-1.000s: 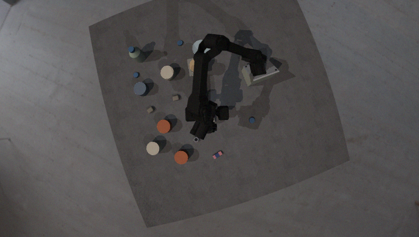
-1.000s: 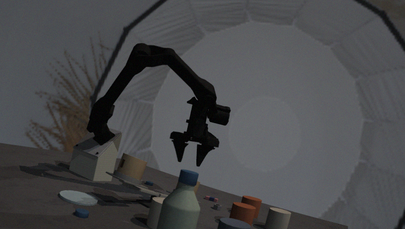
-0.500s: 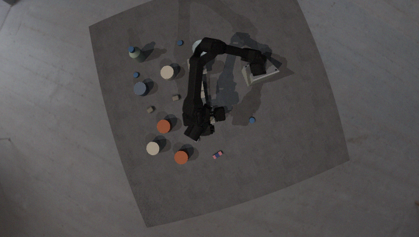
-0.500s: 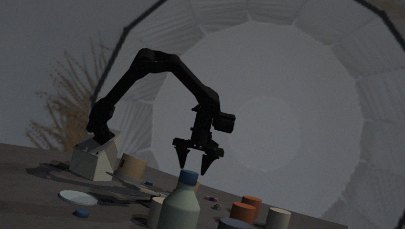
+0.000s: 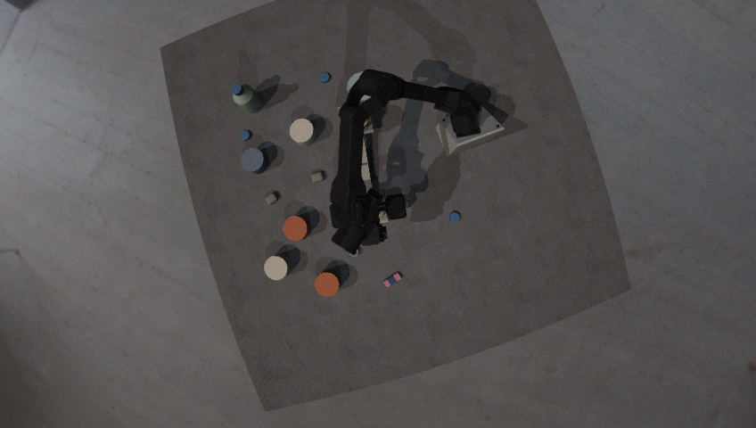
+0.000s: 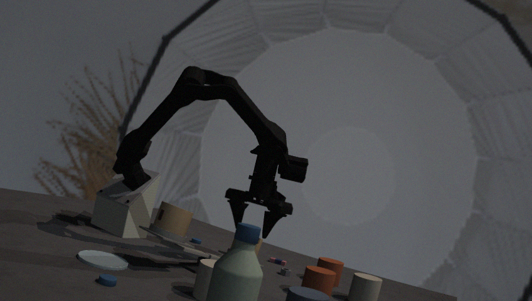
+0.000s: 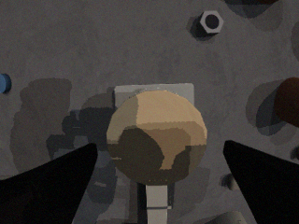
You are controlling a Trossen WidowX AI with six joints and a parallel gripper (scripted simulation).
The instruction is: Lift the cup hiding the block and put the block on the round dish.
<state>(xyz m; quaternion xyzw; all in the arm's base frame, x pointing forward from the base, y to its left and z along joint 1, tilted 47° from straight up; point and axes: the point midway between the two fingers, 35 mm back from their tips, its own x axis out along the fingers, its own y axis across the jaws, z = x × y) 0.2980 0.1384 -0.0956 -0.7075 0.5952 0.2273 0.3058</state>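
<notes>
Right now the grey-green block is 10 mm to the right of my gripper tip and 50 mm below it. Also, from my gripper tip: red-blue piece: 20 mm behind, 210 mm to the left, 90 mm below; then nut: 70 mm ahead, 100 mm to the left, 90 mm below; then round dish: 50 mm behind, 380 mm to the right, 90 mm below.
</notes>
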